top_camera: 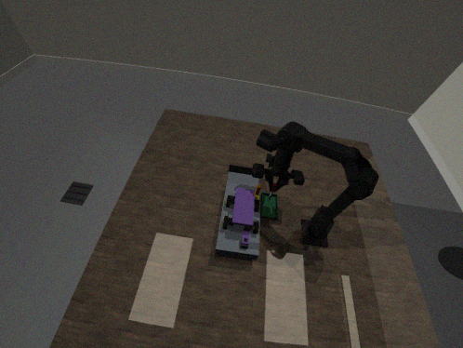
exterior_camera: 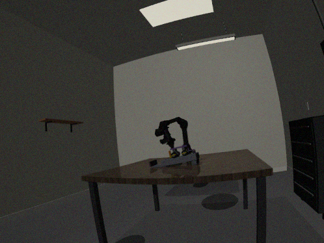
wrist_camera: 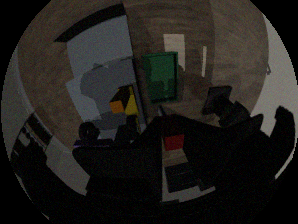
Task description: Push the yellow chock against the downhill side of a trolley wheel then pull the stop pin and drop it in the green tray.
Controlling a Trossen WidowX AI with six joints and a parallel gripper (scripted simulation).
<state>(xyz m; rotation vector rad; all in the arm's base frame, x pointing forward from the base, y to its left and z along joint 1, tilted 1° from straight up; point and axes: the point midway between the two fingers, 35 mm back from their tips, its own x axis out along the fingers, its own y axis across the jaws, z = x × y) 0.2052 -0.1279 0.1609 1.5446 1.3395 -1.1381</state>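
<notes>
Right now the red-headed stop pin is right at my gripper tip. From my gripper tip the other things lie so: yellow chock: 5 cm below, 5 cm ahead; dark raised ramp end: 18 cm to the right, 10 cm below, 9 cm ahead; purple trolley: 12 cm ahead, 8 cm to the left, 2 cm below.
</notes>
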